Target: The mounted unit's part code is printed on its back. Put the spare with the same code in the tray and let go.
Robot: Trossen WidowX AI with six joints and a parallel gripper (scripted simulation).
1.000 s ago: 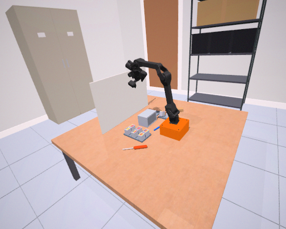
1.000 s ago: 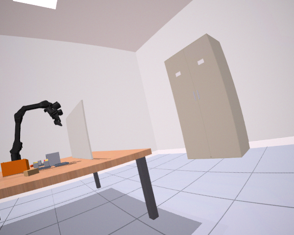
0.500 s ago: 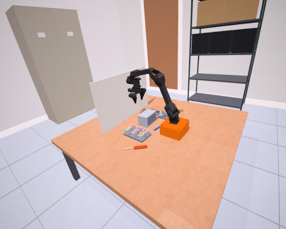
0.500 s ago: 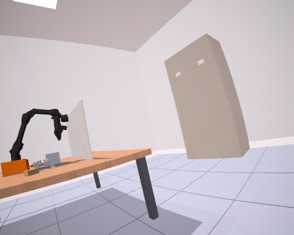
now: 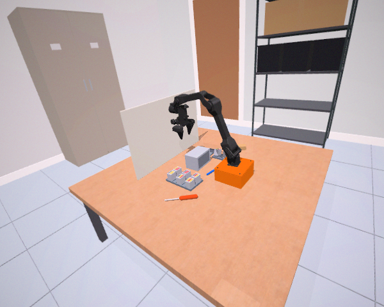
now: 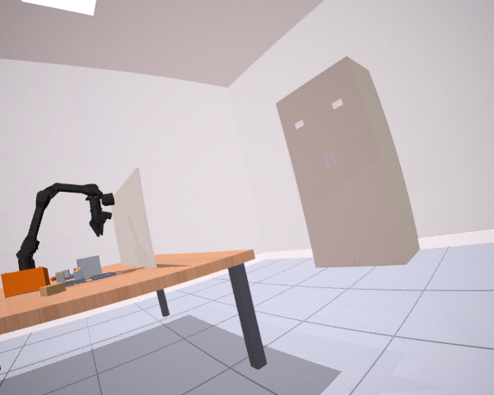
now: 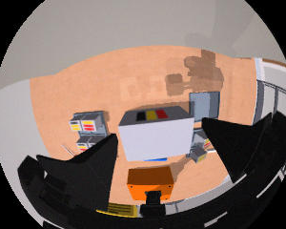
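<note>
Right now my gripper tip is 24 cm to the right of the grey spare, 15 cm above it and 11 cm past it. Also, from my gripper tip: grey mounted unit 14 cm below, 8 cm behind, 1 cm to the left; then flat dark tray 19 cm below, 18 cm to the right, 6 cm behind; then upright grey panel 15 cm ahead, 3 cm above, 2 cm to the right.
</note>
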